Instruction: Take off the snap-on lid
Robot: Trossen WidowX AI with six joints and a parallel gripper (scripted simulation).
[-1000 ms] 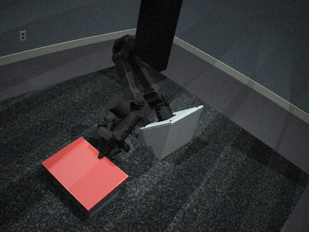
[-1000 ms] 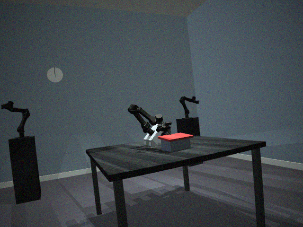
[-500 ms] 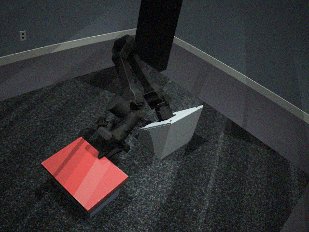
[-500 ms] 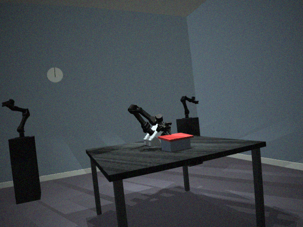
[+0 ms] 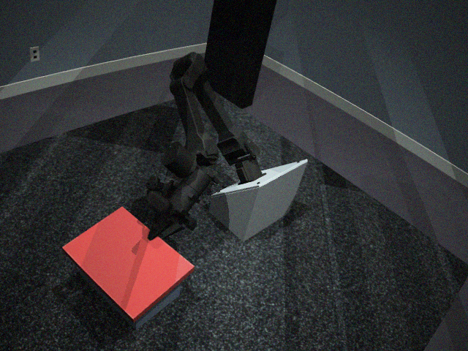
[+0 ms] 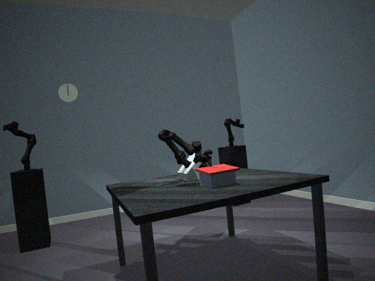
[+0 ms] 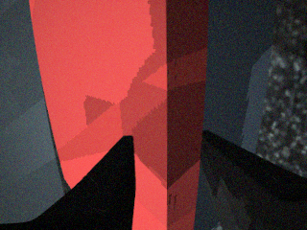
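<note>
The red lid lies 80 mm ahead of my gripper tip and 10 mm to the left of it. From my gripper tip the other things lie so: storage box 70 mm ahead, 60 mm below.
</note>
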